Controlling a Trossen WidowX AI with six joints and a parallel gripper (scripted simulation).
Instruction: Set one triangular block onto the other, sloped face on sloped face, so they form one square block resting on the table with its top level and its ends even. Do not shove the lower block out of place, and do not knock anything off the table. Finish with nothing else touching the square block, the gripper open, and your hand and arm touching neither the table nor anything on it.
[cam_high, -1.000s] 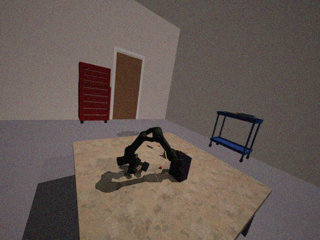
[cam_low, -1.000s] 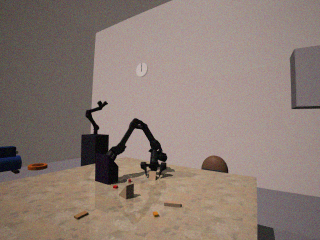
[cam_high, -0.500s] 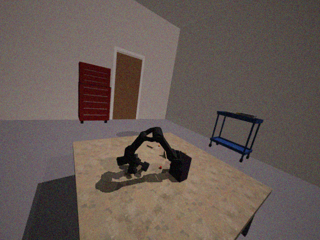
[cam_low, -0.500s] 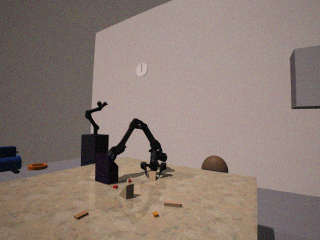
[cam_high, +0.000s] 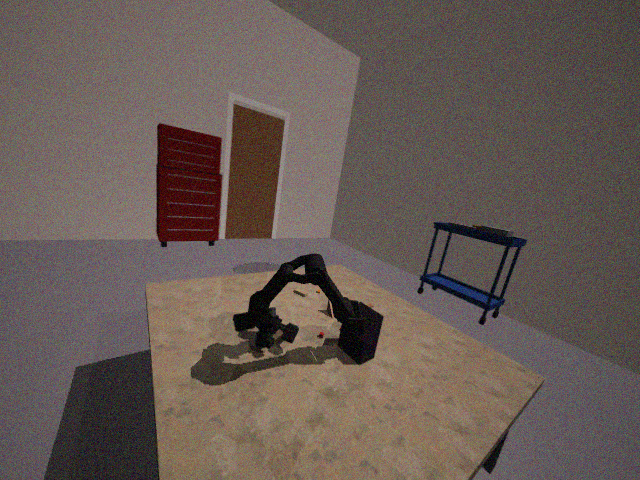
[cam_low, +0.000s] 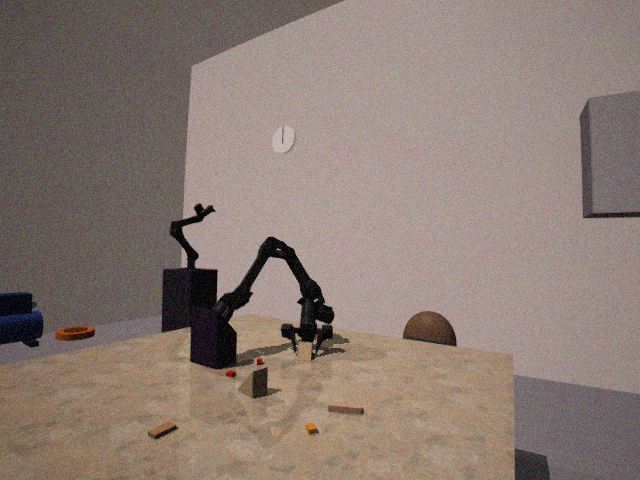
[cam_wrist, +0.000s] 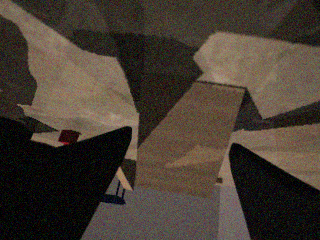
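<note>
Right now my gripper tip is 260 mm to the left of the small red piece, 120 mm past it and 10 mm above it. The rest, counted from my gripper tip: small orange piece: 420 mm to the right, 210 mm ahead, 10 mm below; then brown bar: 560 mm to the right, 50 mm behind, 10 mm below; then tan bar: 310 mm to the right, 250 mm ahead, 10 mm below.
</note>
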